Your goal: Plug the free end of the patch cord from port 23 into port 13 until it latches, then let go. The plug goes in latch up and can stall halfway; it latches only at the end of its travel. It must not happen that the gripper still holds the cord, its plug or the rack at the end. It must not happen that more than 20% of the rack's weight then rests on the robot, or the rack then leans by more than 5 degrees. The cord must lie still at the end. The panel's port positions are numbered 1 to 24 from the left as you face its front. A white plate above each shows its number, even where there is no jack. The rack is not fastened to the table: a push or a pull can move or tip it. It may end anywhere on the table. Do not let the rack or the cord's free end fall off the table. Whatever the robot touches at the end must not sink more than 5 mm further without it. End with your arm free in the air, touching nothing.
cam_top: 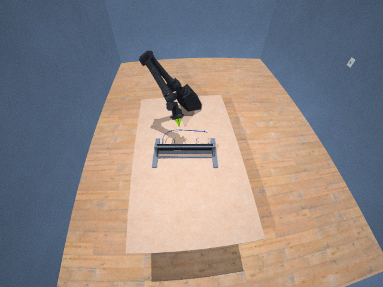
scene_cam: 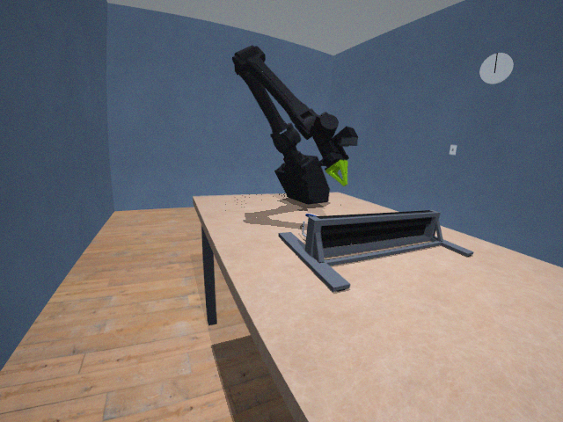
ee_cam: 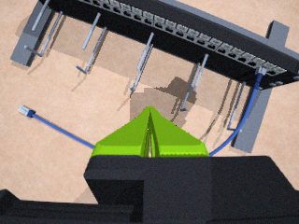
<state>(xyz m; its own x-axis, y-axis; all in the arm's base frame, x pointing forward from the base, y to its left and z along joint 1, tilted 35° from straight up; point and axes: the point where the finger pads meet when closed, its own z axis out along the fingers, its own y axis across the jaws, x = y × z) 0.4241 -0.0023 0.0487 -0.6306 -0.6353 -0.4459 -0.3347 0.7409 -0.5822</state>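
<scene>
The plug is 24 cm to the left of my hand, 16 cm below it and 7 cm behind it.
</scene>
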